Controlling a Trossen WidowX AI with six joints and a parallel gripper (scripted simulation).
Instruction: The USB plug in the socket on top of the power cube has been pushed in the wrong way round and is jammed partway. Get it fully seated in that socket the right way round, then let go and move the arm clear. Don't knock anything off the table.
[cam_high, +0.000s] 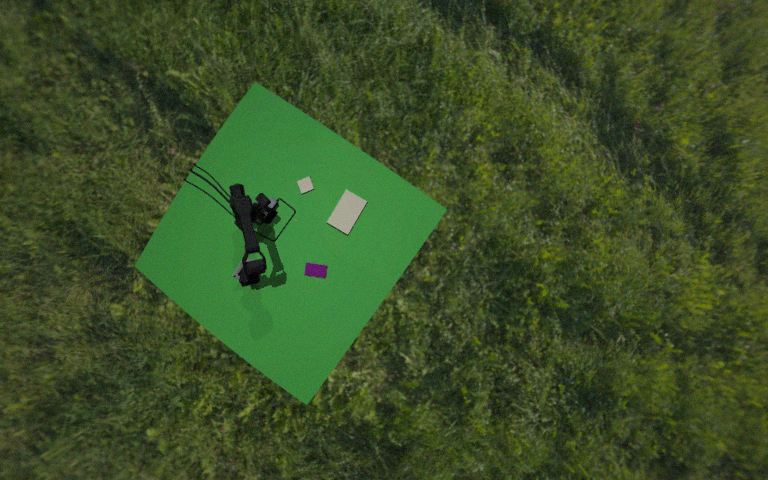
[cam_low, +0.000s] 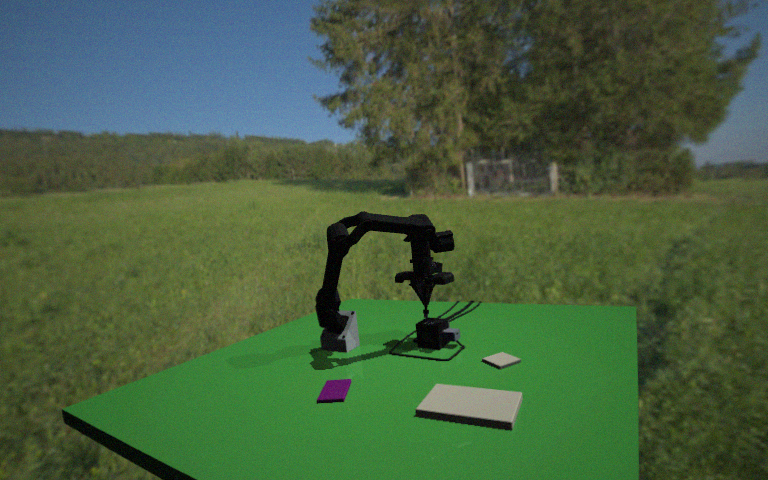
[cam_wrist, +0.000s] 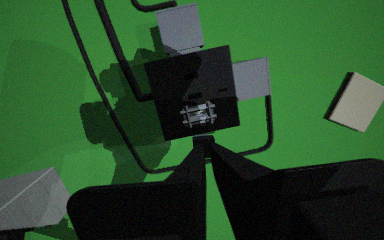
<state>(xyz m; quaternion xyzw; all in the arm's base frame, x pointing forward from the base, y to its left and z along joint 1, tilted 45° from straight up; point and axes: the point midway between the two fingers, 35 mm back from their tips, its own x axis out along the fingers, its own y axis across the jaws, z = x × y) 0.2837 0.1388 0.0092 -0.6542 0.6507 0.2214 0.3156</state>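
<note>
The silver USB plug is 2 cm below my gripper tip. Also, from my gripper tip: purple flat block 36 cm to the right, 13 cm below, 8 cm behind; beige tile 24 cm ahead, 13 cm below, 5 cm to the right; beige slab 31 cm to the right, 26 cm ahead, 13 cm below.
</note>
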